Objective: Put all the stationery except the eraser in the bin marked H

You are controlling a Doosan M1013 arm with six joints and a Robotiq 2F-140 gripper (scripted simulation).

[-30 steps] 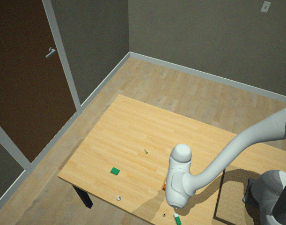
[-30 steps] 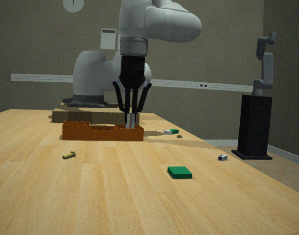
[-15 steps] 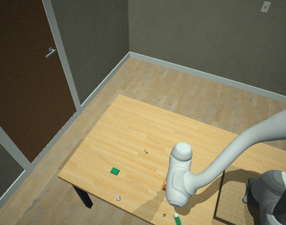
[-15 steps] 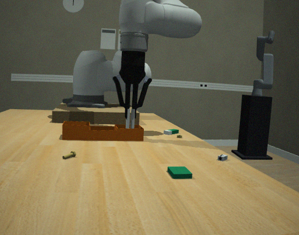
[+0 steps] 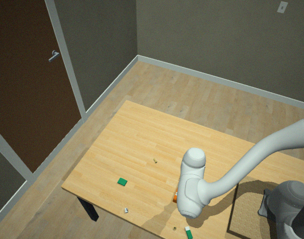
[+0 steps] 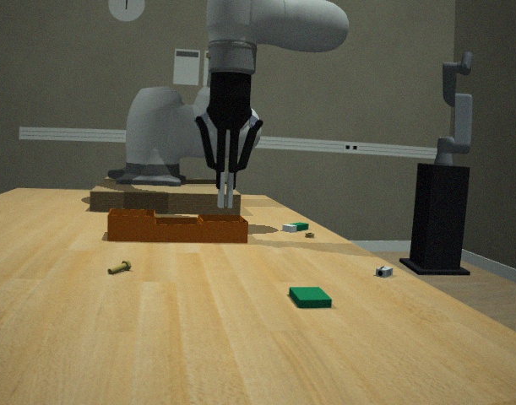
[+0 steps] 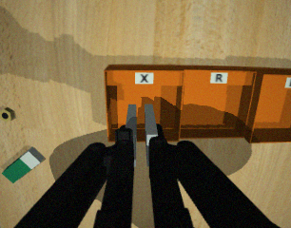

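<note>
Right now my hand is 37 cm short of the green flat pad, 11 cm to the right of it and 9 cm above it. Round my hand: white eraser (12 cm behind, 15 cm to the left, 9 cm below); then orange three-compartment bin (2 cm ahead, 9 cm to the right, 7 cm below); then small nut (5 cm behind, 17 cm to the left, 9 cm below).
</note>
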